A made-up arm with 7 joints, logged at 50 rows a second.
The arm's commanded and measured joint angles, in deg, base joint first. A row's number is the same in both.
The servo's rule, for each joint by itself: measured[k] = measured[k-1] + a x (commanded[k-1-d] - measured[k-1]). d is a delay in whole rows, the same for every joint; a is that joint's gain. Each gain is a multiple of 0.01, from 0.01 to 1. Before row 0 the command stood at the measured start. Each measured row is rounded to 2 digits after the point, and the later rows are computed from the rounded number. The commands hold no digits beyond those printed.
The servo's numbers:
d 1
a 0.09 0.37 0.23 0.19 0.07 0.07 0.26
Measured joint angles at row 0:
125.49, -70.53, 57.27, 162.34, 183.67, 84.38, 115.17
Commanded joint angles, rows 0 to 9:
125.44, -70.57, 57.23, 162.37, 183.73, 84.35, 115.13
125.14, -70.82, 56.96, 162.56, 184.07, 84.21, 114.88
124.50, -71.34, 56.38, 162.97, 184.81, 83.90, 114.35
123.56, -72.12, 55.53, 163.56, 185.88, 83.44, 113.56
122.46, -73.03, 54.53, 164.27, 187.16, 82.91, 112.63
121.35, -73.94, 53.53, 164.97, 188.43, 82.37, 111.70
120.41, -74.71, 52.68, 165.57, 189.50, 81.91, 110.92
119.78, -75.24, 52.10, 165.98, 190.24, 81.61, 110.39
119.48, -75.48, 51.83, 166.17, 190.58, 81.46, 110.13
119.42, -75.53, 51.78, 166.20, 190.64, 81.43, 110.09
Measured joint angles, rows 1 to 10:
125.49, -70.53, 57.27, 162.34, 183.67, 84.38, 115.17
125.49, -70.54, 57.26, 162.35, 183.67, 84.38, 115.16
125.46, -70.64, 57.19, 162.39, 183.70, 84.37, 115.09
125.37, -70.90, 57.00, 162.50, 183.78, 84.34, 114.90
125.21, -71.35, 56.66, 162.70, 183.93, 84.28, 114.55
124.96, -71.97, 56.17, 163.00, 184.16, 84.18, 114.05
124.64, -72.70, 55.56, 163.37, 184.46, 84.05, 113.44
124.26, -73.44, 54.90, 163.79, 184.81, 83.90, 112.78
123.86, -74.11, 54.26, 164.21, 185.19, 83.74, 112.16
123.47, -74.62, 53.70, 164.58, 185.57, 83.58, 111.63

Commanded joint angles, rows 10 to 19:
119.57, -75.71, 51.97, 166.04, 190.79, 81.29, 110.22
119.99, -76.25, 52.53, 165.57, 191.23, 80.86, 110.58
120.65, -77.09, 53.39, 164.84, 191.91, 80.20, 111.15
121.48, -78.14, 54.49, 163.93, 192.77, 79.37, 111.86
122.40, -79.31, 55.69, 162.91, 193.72, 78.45, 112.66
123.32, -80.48, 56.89, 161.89, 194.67, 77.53, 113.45
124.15, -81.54, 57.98, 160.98, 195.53, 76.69, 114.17
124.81, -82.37, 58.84, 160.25, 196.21, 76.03, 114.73
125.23, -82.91, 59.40, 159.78, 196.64, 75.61, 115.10
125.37, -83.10, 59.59, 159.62, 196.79, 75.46, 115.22
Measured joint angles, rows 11 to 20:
123.11, -74.96, 53.26, 164.89, 185.92, 83.43, 111.23
122.79, -75.24, 52.96, 165.11, 186.26, 83.28, 110.97
122.54, -75.61, 52.86, 165.20, 186.61, 83.11, 110.87
122.37, -76.16, 52.98, 165.13, 186.98, 82.91, 110.94
122.29, -76.89, 53.33, 164.90, 187.39, 82.66, 111.18
122.30, -77.79, 53.87, 164.52, 187.83, 82.37, 111.56
122.39, -78.79, 54.56, 164.02, 188.31, 82.03, 112.05
122.55, -79.81, 55.35, 163.44, 188.82, 81.66, 112.60
122.75, -80.76, 56.15, 162.83, 189.34, 81.27, 113.15
122.97, -81.56, 56.90, 162.25, 189.85, 80.87, 113.66

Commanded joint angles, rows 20 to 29:
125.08, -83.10, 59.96, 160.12, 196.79, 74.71, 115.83
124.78, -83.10, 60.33, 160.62, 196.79, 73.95, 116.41
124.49, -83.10, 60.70, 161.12, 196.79, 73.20, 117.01
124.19, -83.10, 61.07, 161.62, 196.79, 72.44, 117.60
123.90, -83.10, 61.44, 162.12, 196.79, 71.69, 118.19
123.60, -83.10, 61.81, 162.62, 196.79, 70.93, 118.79
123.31, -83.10, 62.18, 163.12, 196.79, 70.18, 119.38
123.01, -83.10, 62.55, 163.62, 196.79, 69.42, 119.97
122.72, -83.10, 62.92, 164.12, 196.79, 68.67, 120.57
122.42, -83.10, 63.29, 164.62, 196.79, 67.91, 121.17
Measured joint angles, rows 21 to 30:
123.19, -82.13, 57.52, 161.75, 190.34, 80.49, 114.07
123.36, -82.49, 58.08, 161.44, 190.79, 80.09, 114.53
123.49, -82.72, 58.60, 161.28, 191.21, 79.66, 115.02
123.58, -82.86, 59.08, 161.25, 191.60, 79.21, 115.54
123.63, -82.95, 59.54, 161.32, 191.96, 78.74, 116.08
123.65, -83.01, 59.98, 161.47, 192.30, 78.25, 116.63
123.65, -83.04, 60.40, 161.69, 192.61, 77.74, 117.19
123.62, -83.06, 60.81, 161.96, 192.90, 77.21, 117.76
123.57, -83.07, 61.21, 162.28, 193.17, 76.66, 118.33
123.49, -83.08, 61.60, 162.63, 193.42, 76.10, 118.91

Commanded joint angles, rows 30 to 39:
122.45, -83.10, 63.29, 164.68, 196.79, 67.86, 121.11
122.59, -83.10, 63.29, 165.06, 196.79, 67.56, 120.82
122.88, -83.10, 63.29, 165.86, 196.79, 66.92, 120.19
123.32, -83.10, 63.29, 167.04, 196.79, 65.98, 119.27
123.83, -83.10, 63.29, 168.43, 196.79, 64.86, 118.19
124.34, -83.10, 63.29, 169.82, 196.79, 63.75, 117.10
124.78, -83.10, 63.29, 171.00, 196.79, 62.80, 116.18
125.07, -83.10, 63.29, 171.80, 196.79, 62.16, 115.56
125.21, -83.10, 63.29, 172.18, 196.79, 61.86, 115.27
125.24, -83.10, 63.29, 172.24, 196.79, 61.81, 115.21
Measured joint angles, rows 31 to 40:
123.39, -83.09, 61.99, 163.01, 193.66, 75.53, 119.50
123.31, -83.09, 62.29, 163.33, 193.88, 74.99, 119.92
123.25, -83.09, 62.52, 163.66, 194.08, 74.47, 120.15
123.22, -83.09, 62.70, 164.08, 194.27, 73.94, 120.16
123.23, -83.09, 62.84, 164.64, 194.45, 73.38, 119.93
123.28, -83.09, 62.94, 165.36, 194.61, 72.78, 119.48
123.38, -83.09, 63.02, 166.21, 194.76, 72.15, 118.86
123.51, -83.09, 63.08, 167.12, 194.90, 71.50, 118.16
123.65, -83.09, 63.13, 168.01, 195.03, 70.85, 117.48
123.79, -83.09, 63.17, 168.80, 195.15, 70.22, 116.91

